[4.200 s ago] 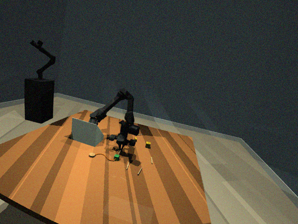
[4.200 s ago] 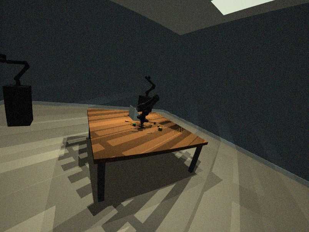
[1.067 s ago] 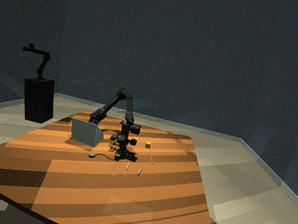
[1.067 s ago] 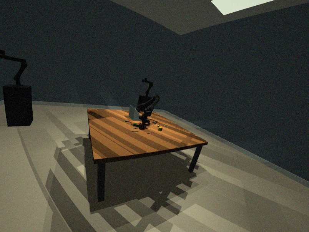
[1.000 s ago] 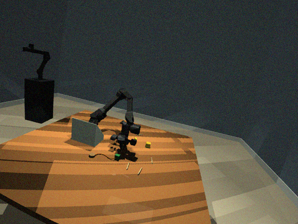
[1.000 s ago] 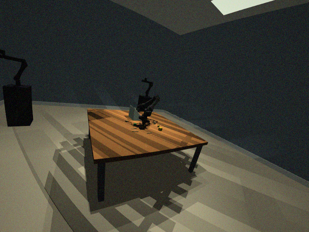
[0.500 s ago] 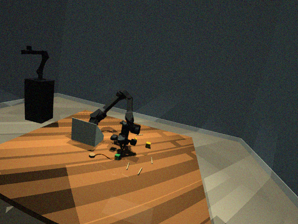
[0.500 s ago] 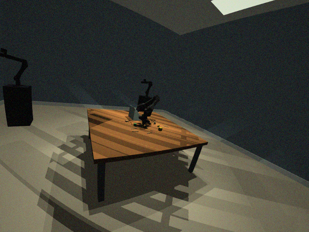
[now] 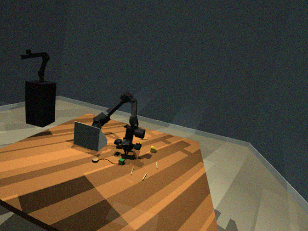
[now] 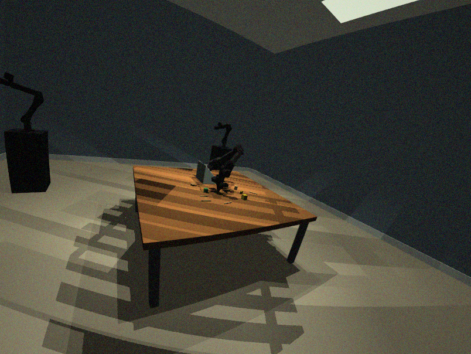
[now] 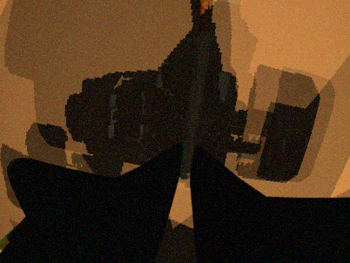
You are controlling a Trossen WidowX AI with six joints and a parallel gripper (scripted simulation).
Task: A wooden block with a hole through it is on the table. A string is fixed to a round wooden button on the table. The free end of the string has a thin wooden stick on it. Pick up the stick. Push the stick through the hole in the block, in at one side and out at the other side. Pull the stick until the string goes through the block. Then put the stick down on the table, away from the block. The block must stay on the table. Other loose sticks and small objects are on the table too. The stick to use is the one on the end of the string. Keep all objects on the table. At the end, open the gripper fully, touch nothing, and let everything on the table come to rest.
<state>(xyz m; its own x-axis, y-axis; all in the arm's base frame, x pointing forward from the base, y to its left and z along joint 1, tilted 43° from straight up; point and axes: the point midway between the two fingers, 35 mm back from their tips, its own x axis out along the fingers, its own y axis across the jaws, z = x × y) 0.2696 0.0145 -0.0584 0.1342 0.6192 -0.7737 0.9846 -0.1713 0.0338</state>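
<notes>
My gripper tip is 40 mm to the left of the thin pale stick and 10 mm below it. Round my gripper tip: yellow cube 190 mm ahead, 140 mm to the left, 20 mm above; round wooden button 170 mm behind, 150 mm to the right, 10 mm above; green block 120 mm to the right, 20 mm above, 10 mm behind.
</notes>
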